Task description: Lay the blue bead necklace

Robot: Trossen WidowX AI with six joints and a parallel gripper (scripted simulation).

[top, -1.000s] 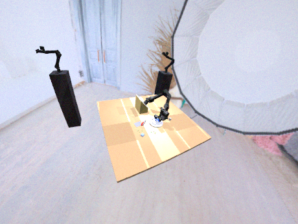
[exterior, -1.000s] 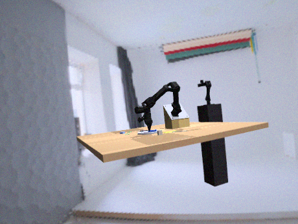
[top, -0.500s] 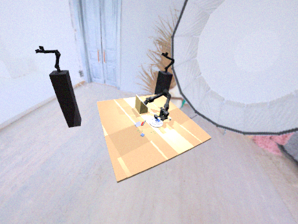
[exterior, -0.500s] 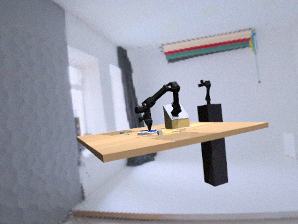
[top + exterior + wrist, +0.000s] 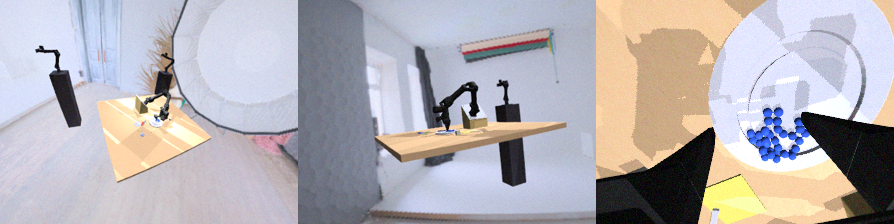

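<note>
Right now my gripper tip is 10 mm past the round bead board, 50 mm to the left of it and 20 mm above it. Round my gripper tip: yellow flat piece: 140 mm behind, 110 mm to the left, 20 mm below; red-and-grey object: 40 mm behind, 230 mm to the right, 20 mm below; white cylinder: 10 mm behind, 190 mm to the left, 10 mm below.
</note>
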